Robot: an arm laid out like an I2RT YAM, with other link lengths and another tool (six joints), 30 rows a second.
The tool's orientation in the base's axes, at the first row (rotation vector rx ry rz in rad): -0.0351, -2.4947, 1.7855
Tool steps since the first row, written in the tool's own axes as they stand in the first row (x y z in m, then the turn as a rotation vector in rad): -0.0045, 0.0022, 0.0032, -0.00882, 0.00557, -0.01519; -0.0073, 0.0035, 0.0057, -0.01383, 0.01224, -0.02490; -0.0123, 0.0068, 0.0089, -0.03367, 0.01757, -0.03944; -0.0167, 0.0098, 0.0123, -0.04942, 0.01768, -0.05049; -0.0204, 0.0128, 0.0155, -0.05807, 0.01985, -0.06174; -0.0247, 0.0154, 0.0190, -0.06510, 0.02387, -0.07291; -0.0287, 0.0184, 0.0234, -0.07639, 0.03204, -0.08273
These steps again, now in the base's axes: 0.0042, -0.0026, -0.0033, 0.00977, 0.01560, -0.00081; 0.0068, -0.0047, -0.0055, 0.01531, 0.02662, -0.00423; 0.0114, -0.0070, -0.0099, 0.03603, 0.04086, -0.00553; 0.0155, -0.0095, -0.0140, 0.05253, 0.05036, -0.00282; 0.0189, -0.0118, -0.0180, 0.06193, 0.06116, -0.00167; 0.0229, -0.0145, -0.0218, 0.06966, 0.07257, -0.00221; 0.0265, -0.0179, -0.0262, 0.08143, 0.08379, -0.00732
